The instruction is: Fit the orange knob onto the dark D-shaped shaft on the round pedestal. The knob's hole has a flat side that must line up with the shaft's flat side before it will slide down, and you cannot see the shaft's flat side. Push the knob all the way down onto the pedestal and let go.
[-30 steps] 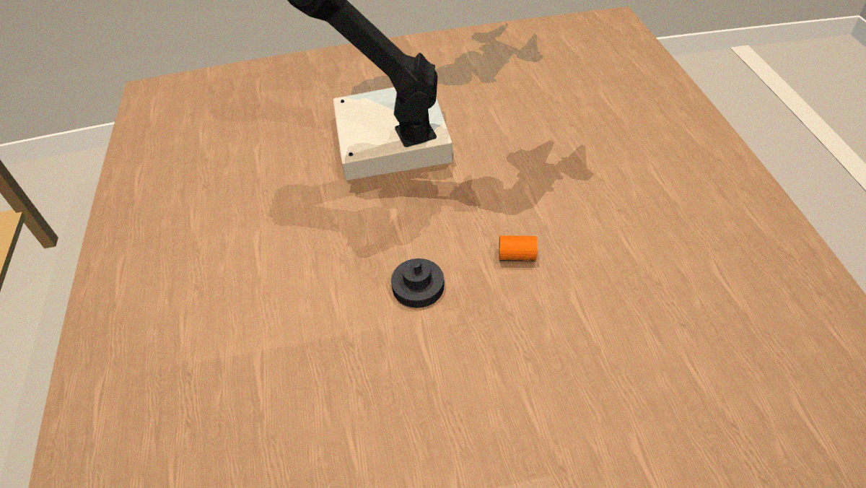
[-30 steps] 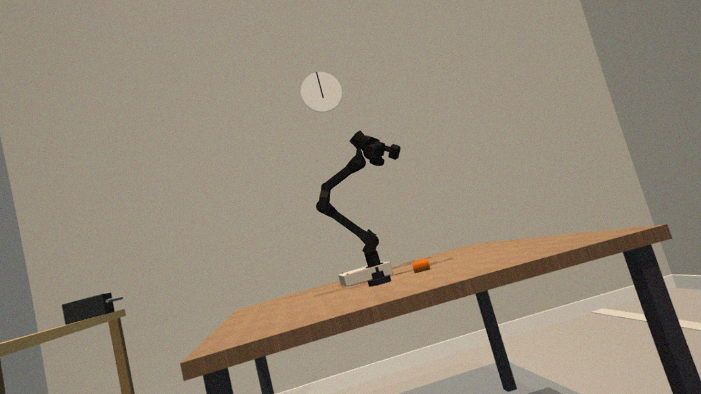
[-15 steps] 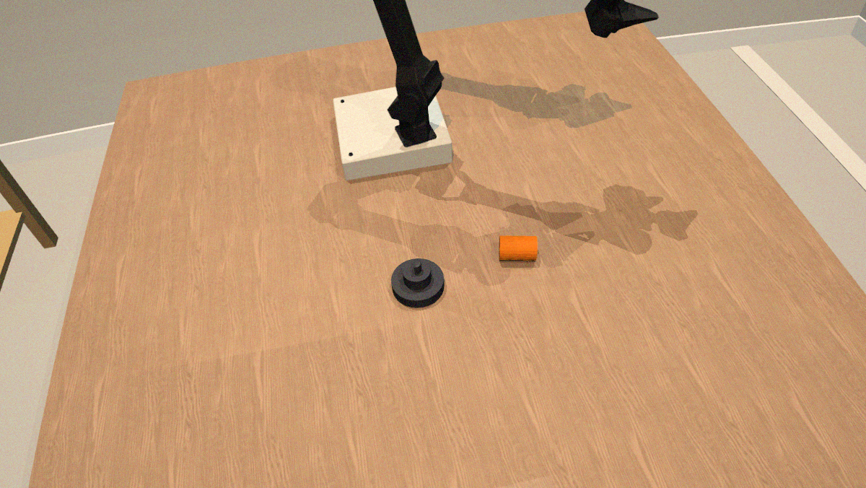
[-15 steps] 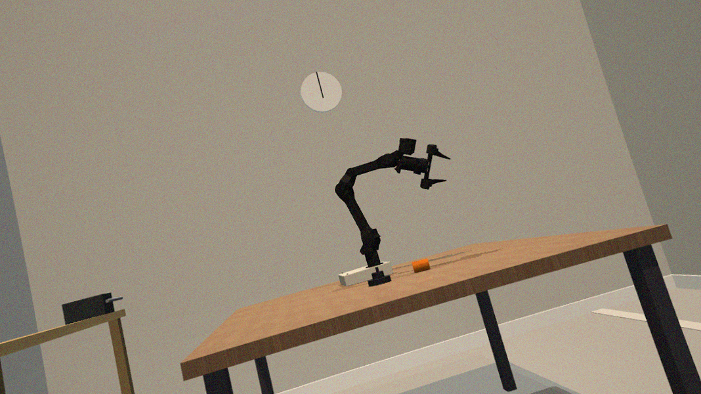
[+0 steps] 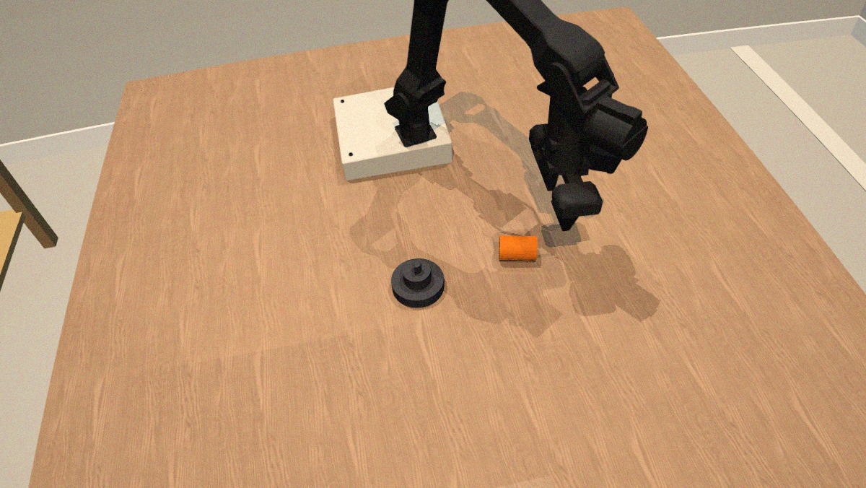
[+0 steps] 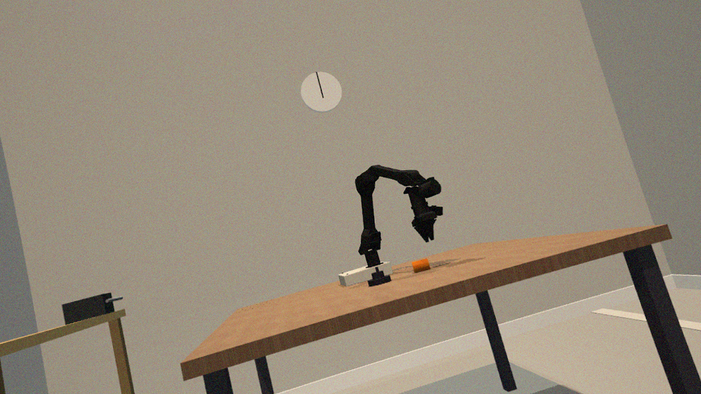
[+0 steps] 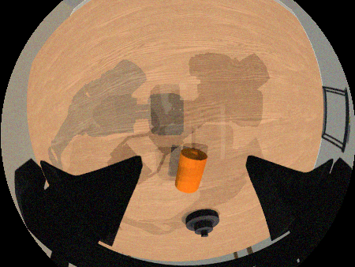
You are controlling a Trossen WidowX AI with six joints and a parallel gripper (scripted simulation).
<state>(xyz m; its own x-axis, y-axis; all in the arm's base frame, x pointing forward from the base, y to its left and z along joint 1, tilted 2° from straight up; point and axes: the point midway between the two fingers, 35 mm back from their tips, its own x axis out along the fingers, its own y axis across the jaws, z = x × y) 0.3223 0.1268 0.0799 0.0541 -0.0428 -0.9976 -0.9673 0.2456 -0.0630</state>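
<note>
Right now the orange knob is 80 mm below my gripper tip, 60 mm to the right of it and 10 mm behind it. Round my gripper tip: dark round pedestal: 230 mm to the right, 70 mm below, 20 mm behind.
</note>
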